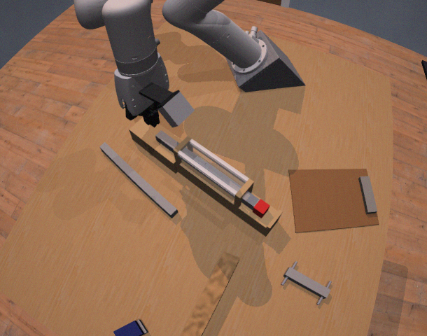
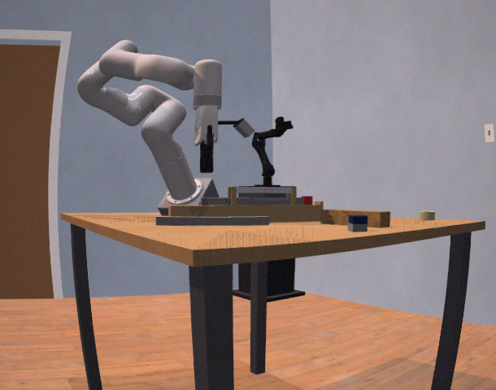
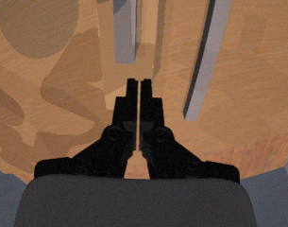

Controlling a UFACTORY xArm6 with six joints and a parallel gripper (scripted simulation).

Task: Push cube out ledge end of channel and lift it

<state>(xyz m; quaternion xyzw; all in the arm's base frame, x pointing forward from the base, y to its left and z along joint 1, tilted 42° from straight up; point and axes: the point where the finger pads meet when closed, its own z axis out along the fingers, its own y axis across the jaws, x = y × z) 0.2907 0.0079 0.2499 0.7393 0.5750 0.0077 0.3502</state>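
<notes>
Right now the red cube is 27 cm to the left of my hand, 9 cm below it and 9 cm ahead of it. From my hand the other things lie so: wooden ledge: 15 cm to the left, 9 cm below, 4 cm ahead; long grey bar: 14 cm below, 8 cm ahead, 4 cm to the right; rough textured strip: 31 cm ahead, 22 cm to the left, 13 cm below.
</notes>
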